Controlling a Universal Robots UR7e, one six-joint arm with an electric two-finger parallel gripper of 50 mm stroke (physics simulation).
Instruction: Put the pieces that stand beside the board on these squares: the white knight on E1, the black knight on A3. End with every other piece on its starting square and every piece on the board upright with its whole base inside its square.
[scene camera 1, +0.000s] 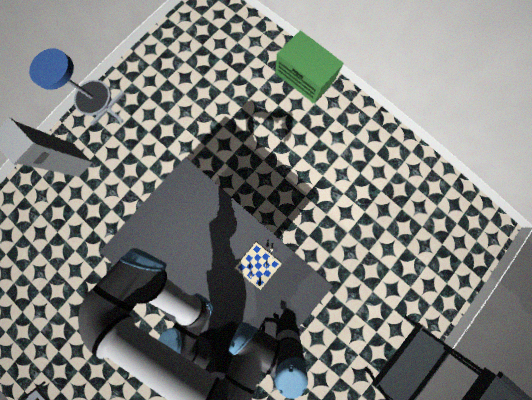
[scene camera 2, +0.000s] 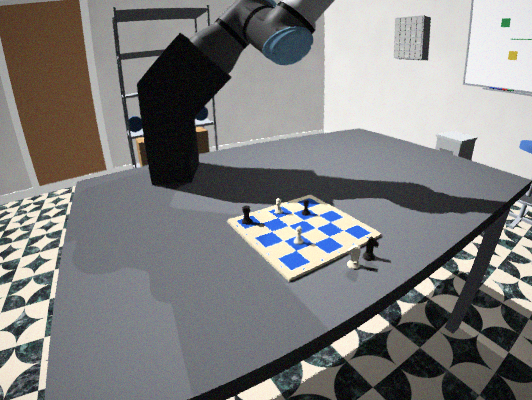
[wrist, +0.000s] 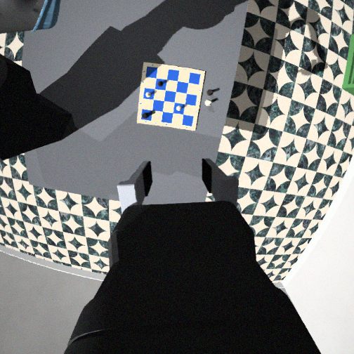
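Seen in the pictures: gripper, fingertip midpoint: (scene camera 1: 279, 308); arm's base at its link origin: (scene camera 1: 196, 355) (scene camera 2: 208, 56).
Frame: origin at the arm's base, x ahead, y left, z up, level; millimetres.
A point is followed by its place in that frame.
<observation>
The white knight (scene camera 1: 271, 250) @[x 561, y 64, z -310 mm] (scene camera 2: 353, 259) @[x 568, y 60, z -330 mm] (wrist: 208, 103) stands upright on the table, close beside one edge of the blue and cream board (scene camera 1: 257, 255) @[x 470, y 100, z -339 mm] (scene camera 2: 312, 253) @[x 511, y 18, z -339 mm] (wrist: 178, 120). The black knight (scene camera 1: 268, 243) @[x 571, y 101, z -341 mm] (scene camera 2: 370, 249) @[x 565, y 99, z -326 mm] (wrist: 210, 92) stands upright next to it, also off the board. On the board stand a larger black piece (scene camera 2: 246, 215) @[x 362, y -42, z -322 mm] (wrist: 146, 115) on a corner square, a second black piece (scene camera 2: 306, 207) @[x 386, y 82, z -323 mm] (wrist: 161, 83), a white piece (scene camera 2: 278, 206) @[x 354, y 34, z -324 mm] (wrist: 149, 94) and another white piece (scene camera 2: 299, 235) @[x 472, y 14, z -323 mm] (wrist: 179, 108), all upright. My gripper (wrist: 176, 170) is open and empty, high up and off to one side of the board.
The grey table (scene camera 1: 165, 210) @[x 224, y 742, z -345 mm] (scene camera 2: 150, 240) @[x 332, y -236, z -345 mm] (wrist: 115, 155) carries the board; the knights stand between board and table edge. The robot arm (scene camera 1: 150, 370) @[x 273, y 181, z 493 mm] (scene camera 2: 170, 100) @[x 52, y -125, z -110 mm] reaches over the table and casts a long shadow. A green cabinet (scene camera 1: 310, 62) stands on the floor beyond the table.
</observation>
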